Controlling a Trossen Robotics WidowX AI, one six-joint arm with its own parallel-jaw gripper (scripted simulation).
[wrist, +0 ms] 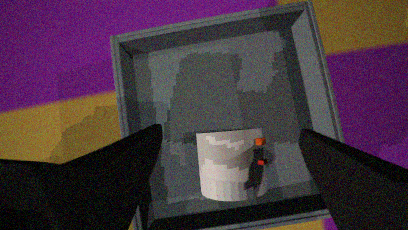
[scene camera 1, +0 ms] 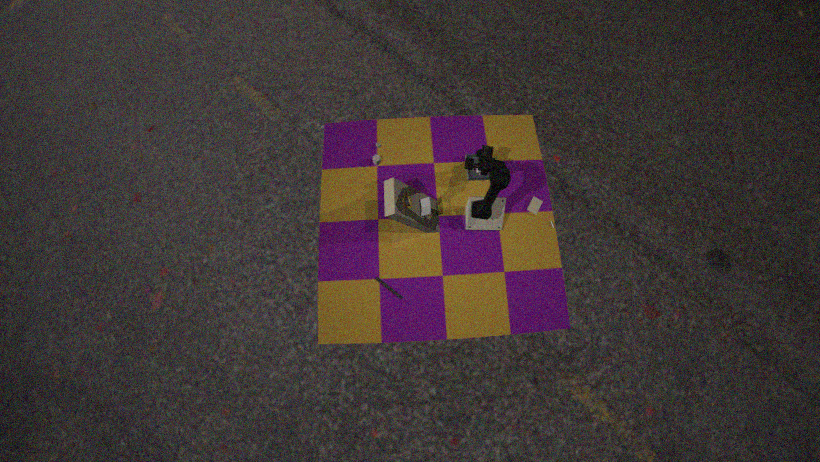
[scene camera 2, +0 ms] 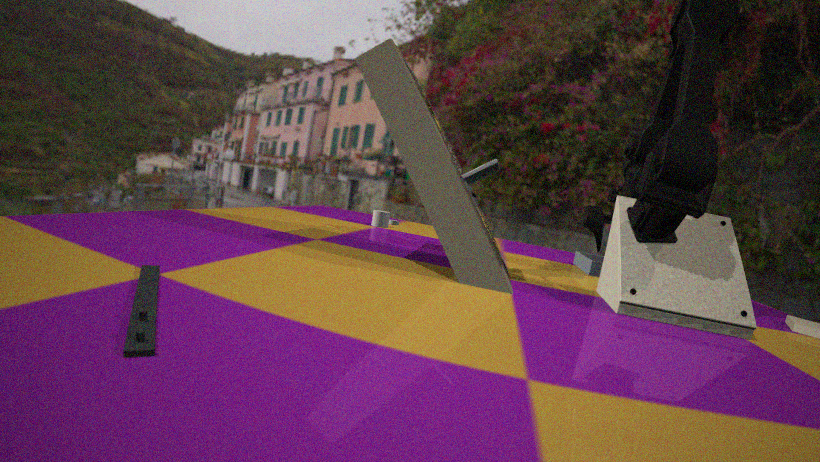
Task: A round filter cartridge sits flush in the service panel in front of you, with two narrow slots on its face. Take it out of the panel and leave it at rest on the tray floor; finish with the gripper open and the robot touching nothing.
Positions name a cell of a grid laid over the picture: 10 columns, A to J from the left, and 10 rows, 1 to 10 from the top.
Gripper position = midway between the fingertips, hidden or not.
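I can see a round filter cartridge (wrist: F8) and there's a grey service panel (scene camera 2: F5) as well. My gripper (scene camera 2: H6), (wrist: F6) is open, and it's holding nothing.
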